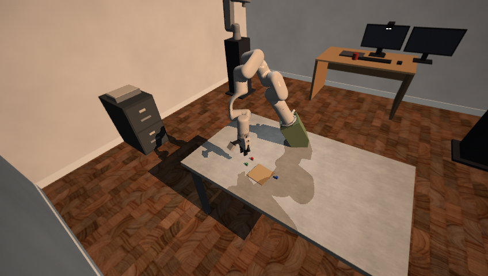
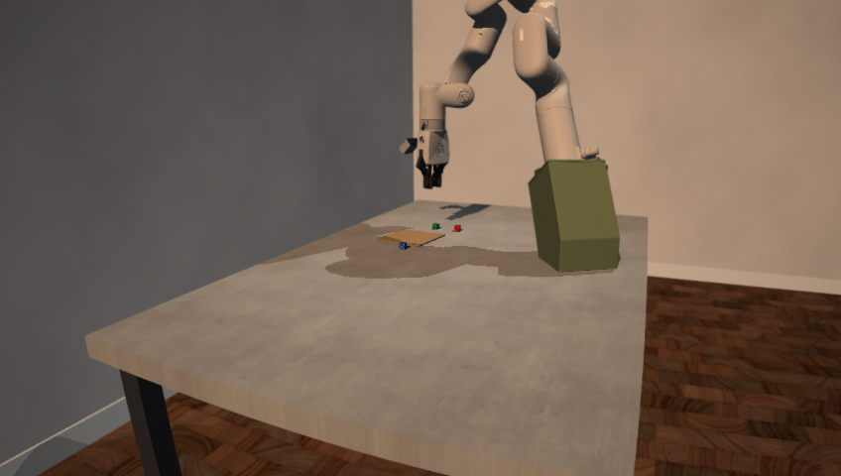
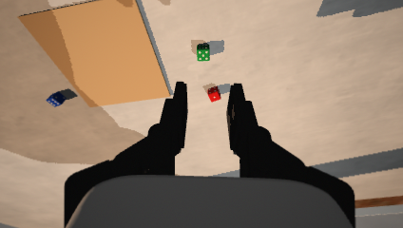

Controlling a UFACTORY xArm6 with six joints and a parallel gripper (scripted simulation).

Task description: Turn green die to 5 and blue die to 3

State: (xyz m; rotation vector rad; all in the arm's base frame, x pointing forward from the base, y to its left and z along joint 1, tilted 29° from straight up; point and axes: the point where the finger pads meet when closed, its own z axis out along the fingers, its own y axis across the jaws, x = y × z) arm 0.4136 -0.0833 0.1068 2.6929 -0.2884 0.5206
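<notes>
My gripper is now 13 cm above the green die, 1 cm to the right of it and 1 cm past it. The rest, counted from my hand: blue die (25 cm to the left, 13 cm below, 3 cm behind); then tan mat (14 cm to the left, 14 cm below); then red die (13 cm below, 8 cm behind, 1 cm to the left).
</notes>
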